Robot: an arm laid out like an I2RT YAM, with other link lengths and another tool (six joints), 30 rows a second.
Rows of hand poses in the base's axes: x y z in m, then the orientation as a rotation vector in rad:
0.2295 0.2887 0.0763 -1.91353 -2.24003 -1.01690
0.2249 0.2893 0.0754 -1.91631 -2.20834 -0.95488
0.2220 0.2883 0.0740 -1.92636 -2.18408 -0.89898
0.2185 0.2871 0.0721 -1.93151 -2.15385 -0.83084
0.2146 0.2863 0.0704 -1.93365 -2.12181 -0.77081
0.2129 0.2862 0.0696 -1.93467 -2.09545 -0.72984
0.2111 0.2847 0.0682 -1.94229 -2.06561 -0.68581
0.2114 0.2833 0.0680 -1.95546 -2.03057 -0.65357
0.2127 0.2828 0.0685 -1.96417 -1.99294 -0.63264
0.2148 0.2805 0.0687 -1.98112 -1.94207 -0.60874
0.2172 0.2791 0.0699 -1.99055 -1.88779 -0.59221
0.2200 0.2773 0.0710 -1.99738 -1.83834 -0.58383
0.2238 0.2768 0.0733 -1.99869 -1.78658 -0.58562
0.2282 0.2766 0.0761 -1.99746 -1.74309 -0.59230
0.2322 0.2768 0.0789 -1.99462 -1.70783 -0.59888
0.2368 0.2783 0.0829 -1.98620 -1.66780 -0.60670
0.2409 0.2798 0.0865 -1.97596 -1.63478 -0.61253
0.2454 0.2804 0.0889 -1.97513 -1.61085 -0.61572
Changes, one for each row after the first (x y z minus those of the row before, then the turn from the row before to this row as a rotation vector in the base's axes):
-0.0046 0.0006 -0.0009 0.00257 0.05468 -0.00024
-0.0029 -0.0010 -0.0014 -0.00450 0.04507 -0.00491
-0.0035 -0.0012 -0.0019 -0.00343 0.05674 -0.00217
-0.0039 -0.0008 -0.0017 0.00014 0.05329 -0.00222
-0.0017 -0.0001 -0.0008 0.00234 0.03883 -0.00273
-0.0018 -0.0015 -0.0014 -0.00033 0.04069 -0.00782
0.0003 -0.0014 -0.0002 0.00336 0.03466 -0.01472
0.0013 -0.0005 0.0005 0.01048 0.03031 -0.01466
0.0021 -0.0023 0.0002 0.01238 0.03664 -0.02418
0.0024 -0.0014 0.0012 0.02026 0.03575 -0.02258
0.0028 -0.0018 0.0011 0.02124 0.02873 -0.02115
0.0038 -0.0005 0.0023 0.02876 0.02482 -0.02103
0.0044 -0.0002 0.0028 0.02702 0.01796 -0.01769
0.0040 0.0002 0.0028 0.02328 0.01410 -0.01379
0.0046 0.0015 0.0040 0.02967 0.01683 -0.01302
0.0041 0.0015 0.0036 0.02632 0.01488 -0.00895
0.0045 0.0006 0.0024 0.01449 0.00997 -0.01024

